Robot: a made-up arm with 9 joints. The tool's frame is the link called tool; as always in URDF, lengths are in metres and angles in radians.
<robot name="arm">
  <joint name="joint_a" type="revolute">
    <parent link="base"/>
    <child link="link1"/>
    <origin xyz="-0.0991 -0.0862 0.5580"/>
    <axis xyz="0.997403 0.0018 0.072"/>
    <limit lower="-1.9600" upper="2.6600" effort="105" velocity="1.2"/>
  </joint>
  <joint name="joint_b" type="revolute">
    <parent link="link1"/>
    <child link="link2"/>
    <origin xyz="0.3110 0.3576 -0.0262"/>
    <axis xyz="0 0 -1"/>
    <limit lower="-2.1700" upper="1.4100" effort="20" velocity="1.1"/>
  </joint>
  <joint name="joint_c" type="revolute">
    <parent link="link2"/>
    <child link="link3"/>
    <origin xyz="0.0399 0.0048 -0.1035"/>
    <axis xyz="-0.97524 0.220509 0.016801"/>
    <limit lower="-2.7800" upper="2.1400" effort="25" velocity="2.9"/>
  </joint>
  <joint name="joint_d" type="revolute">
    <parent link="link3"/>
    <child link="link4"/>
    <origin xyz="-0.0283 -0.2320 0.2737"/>
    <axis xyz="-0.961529 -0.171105 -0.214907"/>
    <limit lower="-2.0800" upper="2.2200" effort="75" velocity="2.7"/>
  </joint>
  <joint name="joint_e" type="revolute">
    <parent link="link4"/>
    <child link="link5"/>
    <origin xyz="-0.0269 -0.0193 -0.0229"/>
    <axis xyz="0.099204 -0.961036 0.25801"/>
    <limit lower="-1.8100" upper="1.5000" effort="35" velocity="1.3"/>
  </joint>
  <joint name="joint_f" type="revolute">
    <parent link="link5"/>
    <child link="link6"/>
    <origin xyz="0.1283 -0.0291 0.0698"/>
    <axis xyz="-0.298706 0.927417 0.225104"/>
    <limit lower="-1.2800" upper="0.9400" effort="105" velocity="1.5"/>
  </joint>
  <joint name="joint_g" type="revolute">
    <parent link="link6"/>
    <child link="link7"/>
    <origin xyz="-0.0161 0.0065 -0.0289"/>
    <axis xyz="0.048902 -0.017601 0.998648"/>
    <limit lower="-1.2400" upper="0.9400" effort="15" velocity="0.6"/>
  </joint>
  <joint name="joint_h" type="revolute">
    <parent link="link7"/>
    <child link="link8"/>
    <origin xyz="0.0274 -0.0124 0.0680"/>
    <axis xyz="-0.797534 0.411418 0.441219"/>
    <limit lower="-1.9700" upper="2.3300" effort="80" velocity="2.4"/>
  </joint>
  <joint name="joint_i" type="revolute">
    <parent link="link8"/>
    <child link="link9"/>
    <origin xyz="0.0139 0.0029 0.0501"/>
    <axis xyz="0 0 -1"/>
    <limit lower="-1.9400" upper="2.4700" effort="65" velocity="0.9"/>
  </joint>
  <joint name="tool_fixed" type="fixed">
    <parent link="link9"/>
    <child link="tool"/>
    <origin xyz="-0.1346 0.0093 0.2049" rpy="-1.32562 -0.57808 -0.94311"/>
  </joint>
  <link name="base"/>
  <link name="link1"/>
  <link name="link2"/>
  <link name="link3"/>
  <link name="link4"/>
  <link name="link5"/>
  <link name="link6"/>
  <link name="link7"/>
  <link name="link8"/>
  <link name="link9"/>
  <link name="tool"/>
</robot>
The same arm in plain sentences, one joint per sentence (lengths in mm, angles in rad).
The arm has nine revolute joints in a row. What follows holds with every joint at zero, and every direction is one of the base frame's.
The first joint is mounted 99.1 mm along -x and 86.2 mm along -y and 558 mm along +z from the base frame's origin and rotates about the direction (0.997403, 0.0018, 0.072), from -1.96 to 2.66 rad.
The second joint is mounted 311 mm along +x and 357.6 mm along +y and 26.2 mm along -z from the first joint and rotates about -z, from -2.17 to 1.41 rad.
The third joint is mounted 39.9 mm along +x and 4.8 mm along +y and 103.5 mm along -z from the second joint and rotates about the direction (-0.97524, 0.220509, 0.016801), from -2.78 to 2.14 rad.
The fourth joint is mounted 28.3 mm along -x and 232 mm along -y and 273.7 mm along +z from the third joint and rotates about the direction (-0.961529, -0.171105, -0.214907), from -2.08 to 2.22 rad.
The fifth joint is mounted 26.9 mm along -x and 19.3 mm along -y and 22.9 mm along -z from the fourth joint and rotates about the direction (0.099204, -0.961036, 0.25801), from -1.81 to 1.5 rad.
The sixth joint is mounted 128.3 mm along +x and 29.1 mm along -y and 69.8 mm along +z from the fifth joint and rotates about the direction (-0.298706, 0.927417, 0.225104), from -1.28 to 0.94 rad.
The seventh joint is mounted 16.1 mm along -x and 6.5 mm along +y and 28.9 mm along -z from the sixth joint and rotates about the direction (0.048902, -0.017601, 0.998648), from -1.24 to 0.94 rad.
The eighth joint is mounted 27.4 mm along +x and 12.4 mm along -y and 68 mm along +z from the seventh joint and rotates about the direction (-0.797534, 0.411418, 0.441219), from -1.97 to 2.33 rad.
The ninth joint is mounted 13.9 mm along +x and 2.9 mm along +y and 50.1 mm along +z from the eighth joint and rotates about -z, from -1.94 to 2.47 rad.
The tool frame, which is the frame that the pose is given for, is mounted 134.6 mm along -x and 9.3 mm along +y and 204.9 mm along +z from the ninth joint; its axes are the base frame's turned by roll -1.3256, pitch -0.5781 and yaw -0.9431 rad (as in URDF: about the fixed x, then y, then z).

